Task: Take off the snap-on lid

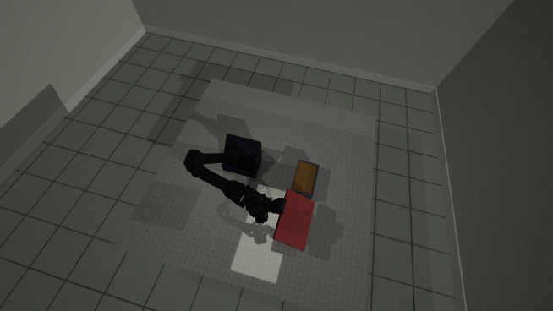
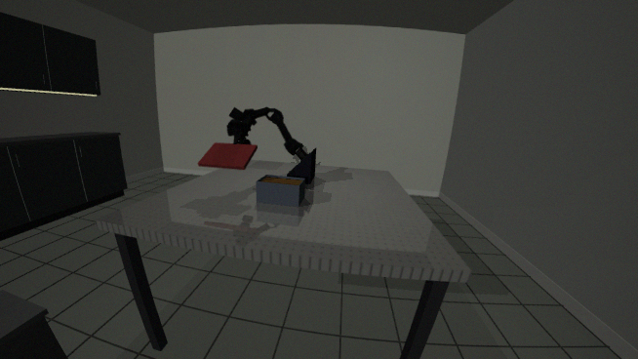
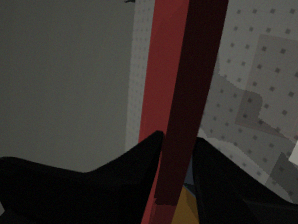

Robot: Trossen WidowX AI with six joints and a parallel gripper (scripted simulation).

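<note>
Now: the red lid 7 cm ahead of my gripper tip, 4 cm below it and 1 cm to the right of it. The rest, counted from my gripper tip: blue storage box: 27 cm to the left, 18 cm below, 11 cm ahead.
</note>
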